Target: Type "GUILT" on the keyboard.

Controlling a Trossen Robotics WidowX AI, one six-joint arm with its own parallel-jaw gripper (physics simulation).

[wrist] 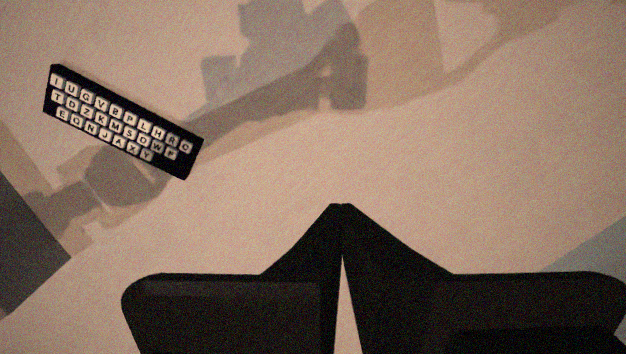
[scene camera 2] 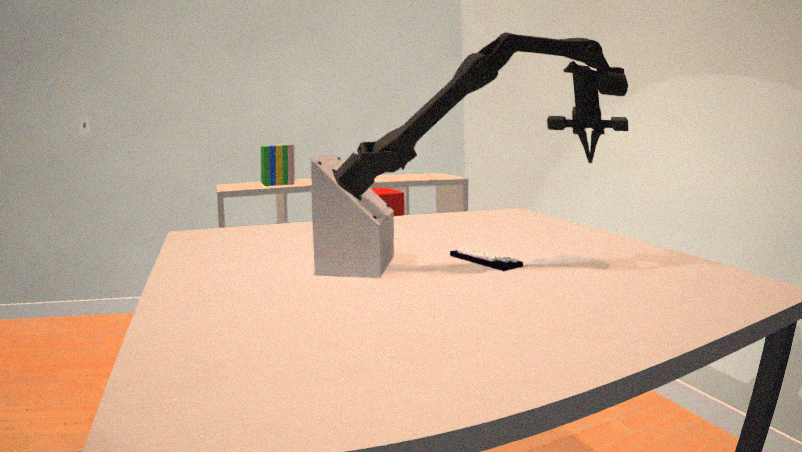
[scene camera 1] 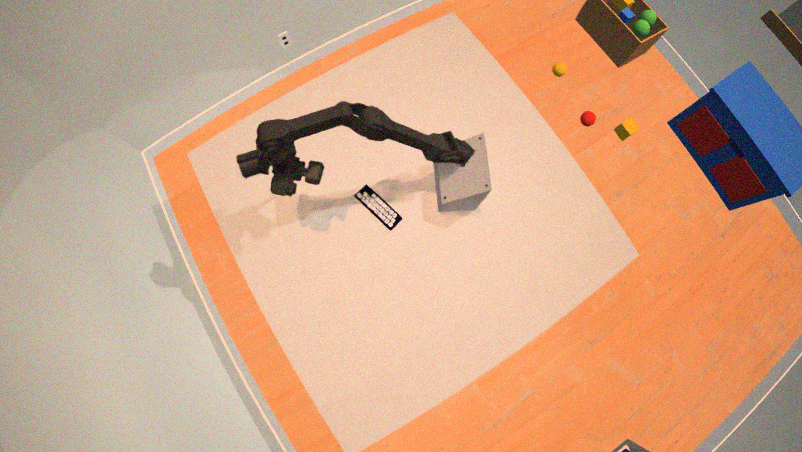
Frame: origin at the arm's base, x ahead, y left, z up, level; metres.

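Where they show: gripper, fingertip midpoint: point(wrist: 340, 213) point(scene camera 2: 590, 162) point(scene camera 1: 296, 176); arm's base, link origin: point(scene camera 2: 345, 185) point(scene camera 1: 463, 153).
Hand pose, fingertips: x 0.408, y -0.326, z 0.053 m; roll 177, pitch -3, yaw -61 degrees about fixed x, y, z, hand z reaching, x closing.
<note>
Things, the pixels of their top centre, and the offset from my fingertips. Level surfaces: height alone.
- small black keyboard, top centre: point(wrist: 118, 128) point(scene camera 2: 485, 254) point(scene camera 1: 378, 206) 0.126 m back, 0.200 m left, 0.216 m down
- I key, top centre: point(wrist: 56, 81) 0.104 m back, 0.276 m left, 0.216 m down
- U key, top centre: point(wrist: 71, 89) 0.105 m back, 0.259 m left, 0.216 m down
- G key, top centre: point(wrist: 86, 96) 0.106 m back, 0.242 m left, 0.216 m down
- L key, top centre: point(wrist: 143, 126) 0.110 m back, 0.174 m left, 0.216 m down
- T key, top centre: point(wrist: 57, 97) 0.122 m back, 0.273 m left, 0.216 m down
- pale table, surface height: 0.233 m down
A small black keyboard point(scene camera 1: 378, 207) point(scene camera 2: 486, 259) point(wrist: 121, 121) with white letter keys lies flat on the table. In the wrist view it is at the upper left; the I key point(wrist: 57, 81), U key point(wrist: 71, 89) and G key point(wrist: 86, 97) start its top row, the L key point(wrist: 144, 125) is further along that row, and the T key point(wrist: 57, 96) starts the middle row. My gripper point(scene camera 2: 589, 161) point(wrist: 340, 213) is shut and empty, fingertips together and pointing down. It hangs high above the table, off to one side of the keyboard. In scene camera 1 the fingertips are hidden.
The arm's grey base block point(scene camera 1: 462, 172) point(scene camera 2: 349, 235) stands on the pale table point(scene camera 1: 426, 314) point(scene camera 2: 336, 336) near the keyboard. Arm shadows fall across the table and part of the keyboard. A shelf point(scene camera 2: 247, 189) with books point(scene camera 2: 277, 165) and a blue bin point(scene camera 1: 755, 129) stand beyond the table.
</note>
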